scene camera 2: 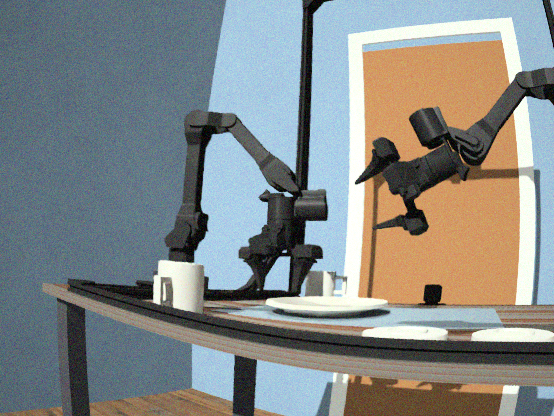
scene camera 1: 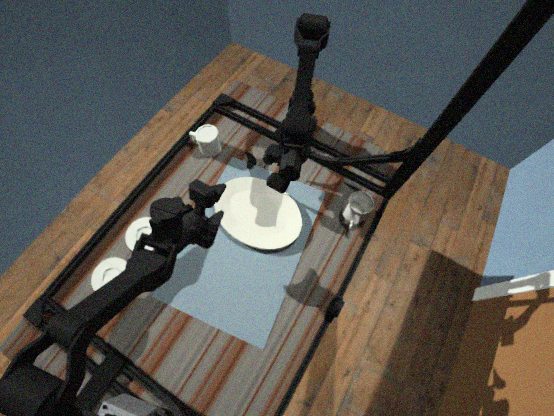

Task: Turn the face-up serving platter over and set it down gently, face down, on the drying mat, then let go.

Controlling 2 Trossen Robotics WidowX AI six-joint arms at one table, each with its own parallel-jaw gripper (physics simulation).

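Places are measured from the left arm's base along level axes (x ahead, y left, z up), in millimetres.
Pixels of known places: left gripper, between the fingertips: [scene camera 2: 364, 206] [scene camera 1: 223, 198]; right gripper, between the fingertips: [scene camera 2: 278, 291].
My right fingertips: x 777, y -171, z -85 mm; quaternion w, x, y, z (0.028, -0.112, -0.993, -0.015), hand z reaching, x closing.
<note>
For each thing: its top centre in the pictures, then the offset to it from my right fingertips. Level surfaces: height alone.
- white oval serving platter, centre of its top: [scene camera 2: 330, 301] [scene camera 1: 257, 211] dy +57, dx -133, dz -9 mm
- light blue drying mat, height of its surface: dz -34 mm
- white mug, centre of its top: [scene camera 2: 176, 261] [scene camera 1: 202, 131] dy +324, dx +61, dz +50 mm
The white oval serving platter [scene camera 1: 240, 217] [scene camera 2: 325, 304] lies face up, its raised rim uppermost, on the far part of the light blue drying mat [scene camera 1: 240, 295] [scene camera 2: 440, 317]. My left gripper [scene camera 1: 222, 202] [scene camera 2: 365, 205] is open and empty, tilted, and hangs well above the table, over the platter's side in scene camera 1. My right gripper [scene camera 1: 275, 168] [scene camera 2: 278, 290] is open and empty, pointing down with its fingertips low, near the platter's far edge. Whether a fingertip touches the rim cannot be told. A shadow falls across the platter.
A white mug [scene camera 1: 209, 141] [scene camera 2: 187, 287] stands near the upper left table edge in scene camera 1, another mug [scene camera 1: 356, 209] [scene camera 2: 320, 283] at the right. Two small white dishes [scene camera 1: 131, 234] [scene camera 1: 98, 276] lie at the left, partly below the left arm. A black frame [scene camera 1: 125, 204] edges the table.
</note>
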